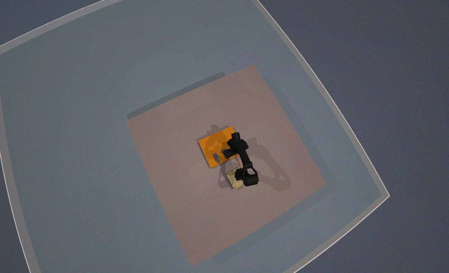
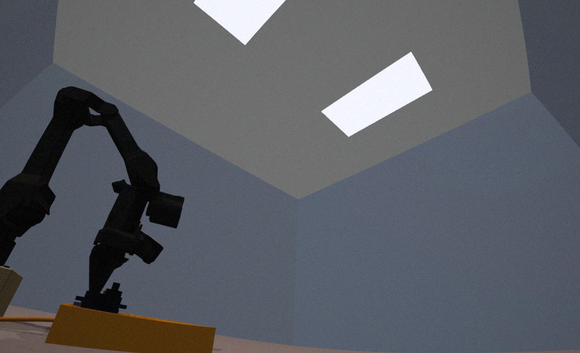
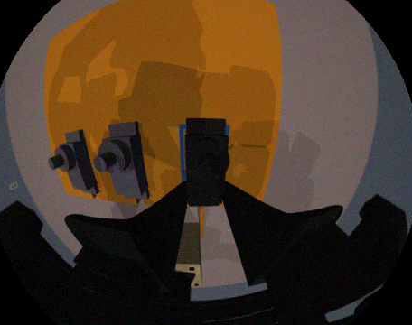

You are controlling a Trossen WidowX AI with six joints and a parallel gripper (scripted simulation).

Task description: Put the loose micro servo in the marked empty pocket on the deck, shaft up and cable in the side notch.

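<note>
Now: the orange deck 11 cm ahead of my gripper tip, 9 cm to the left of it and 4 cm below it.
</note>
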